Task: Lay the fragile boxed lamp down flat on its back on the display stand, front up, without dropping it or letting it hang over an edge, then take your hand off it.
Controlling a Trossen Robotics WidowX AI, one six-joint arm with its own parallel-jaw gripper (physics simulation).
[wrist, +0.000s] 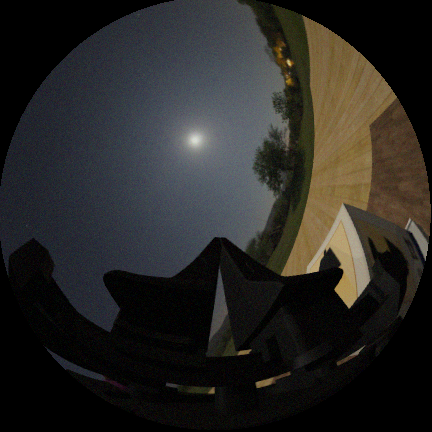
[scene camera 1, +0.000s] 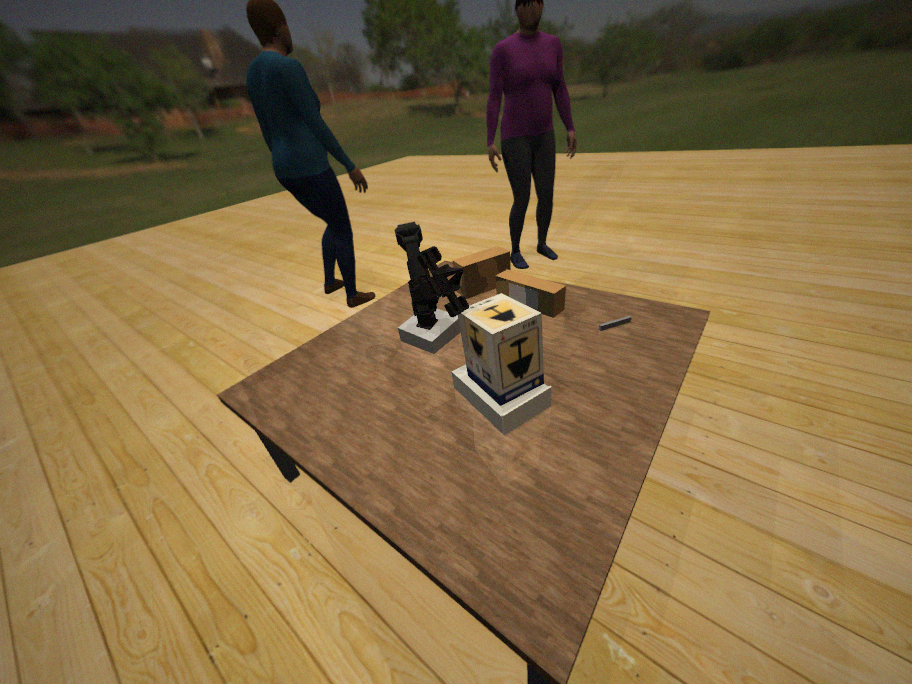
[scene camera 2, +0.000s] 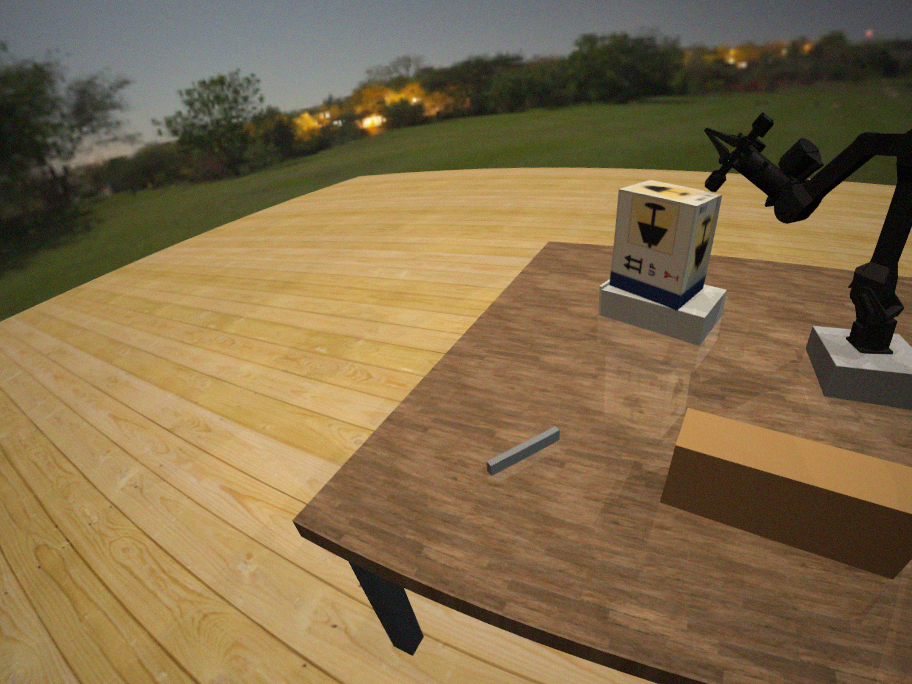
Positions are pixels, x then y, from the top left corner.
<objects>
a small grey bar (scene camera 2: 495,465): on the table
</objects>
